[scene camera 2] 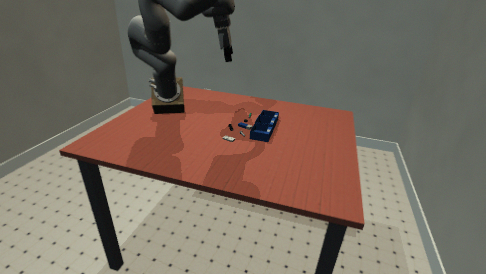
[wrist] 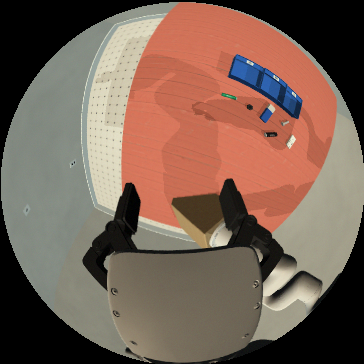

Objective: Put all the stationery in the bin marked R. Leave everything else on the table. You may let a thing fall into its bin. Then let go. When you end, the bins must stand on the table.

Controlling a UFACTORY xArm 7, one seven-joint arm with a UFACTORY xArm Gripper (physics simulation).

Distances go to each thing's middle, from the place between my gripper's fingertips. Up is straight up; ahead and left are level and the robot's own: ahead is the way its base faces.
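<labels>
Three joined blue bins (wrist: 242, 69): 210 mm to the right of my hand, 210 mm ahead of it, 250 mm below it.
</labels>
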